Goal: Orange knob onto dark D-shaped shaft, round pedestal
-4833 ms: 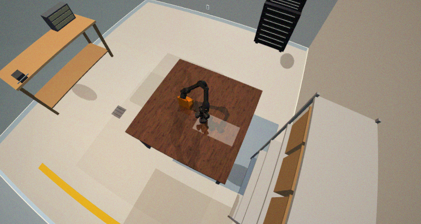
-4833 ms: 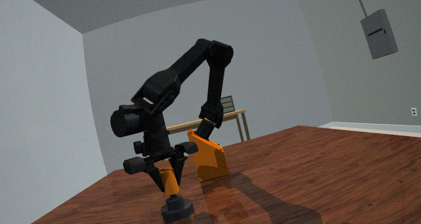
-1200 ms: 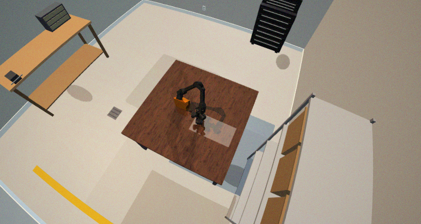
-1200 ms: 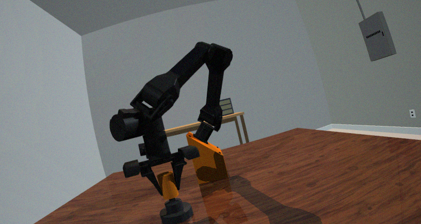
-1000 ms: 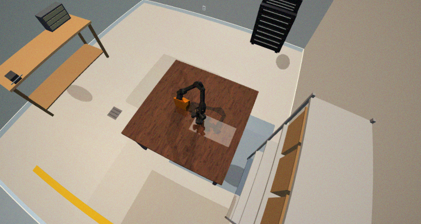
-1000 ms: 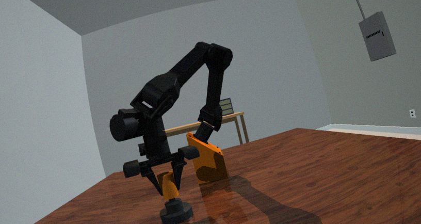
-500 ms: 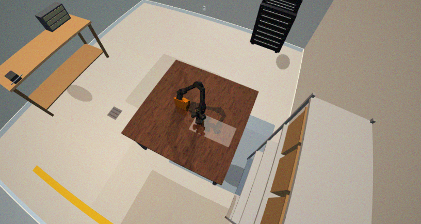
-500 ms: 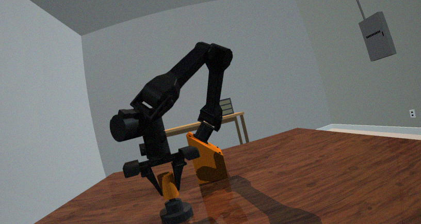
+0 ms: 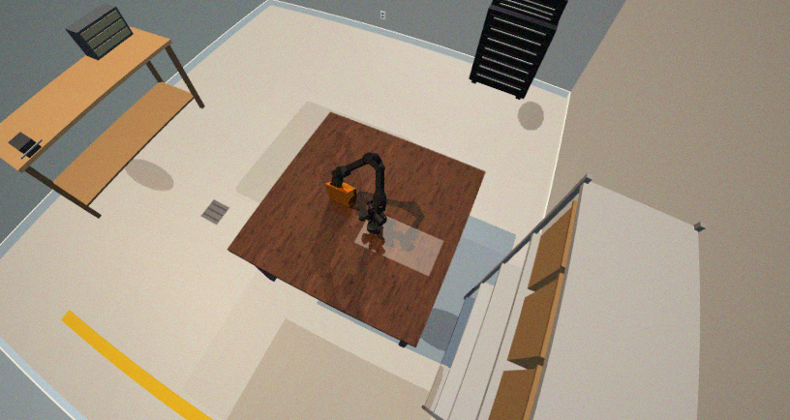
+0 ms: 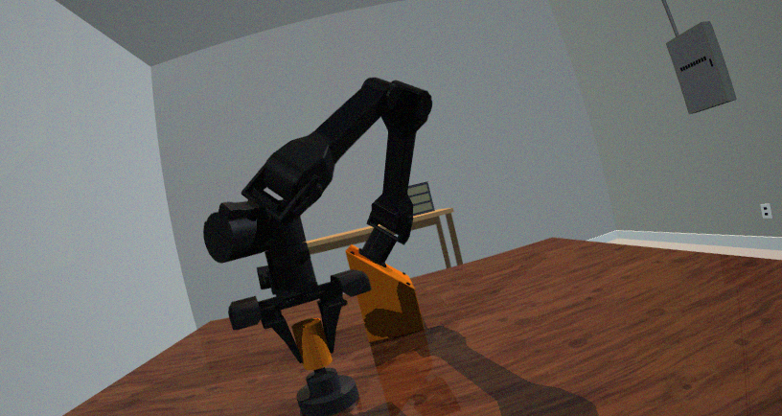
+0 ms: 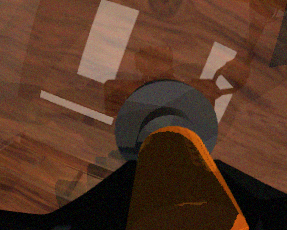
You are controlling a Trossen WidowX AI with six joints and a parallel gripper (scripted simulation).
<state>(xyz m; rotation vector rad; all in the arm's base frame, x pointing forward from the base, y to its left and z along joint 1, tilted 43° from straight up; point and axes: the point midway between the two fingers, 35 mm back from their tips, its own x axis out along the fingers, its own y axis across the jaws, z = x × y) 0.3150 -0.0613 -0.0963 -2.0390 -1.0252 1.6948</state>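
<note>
Now: the orange knob 20 mm above my gripper tip. The rest, counted from my gripper tip: dark pedestal (40 mm below).
</note>
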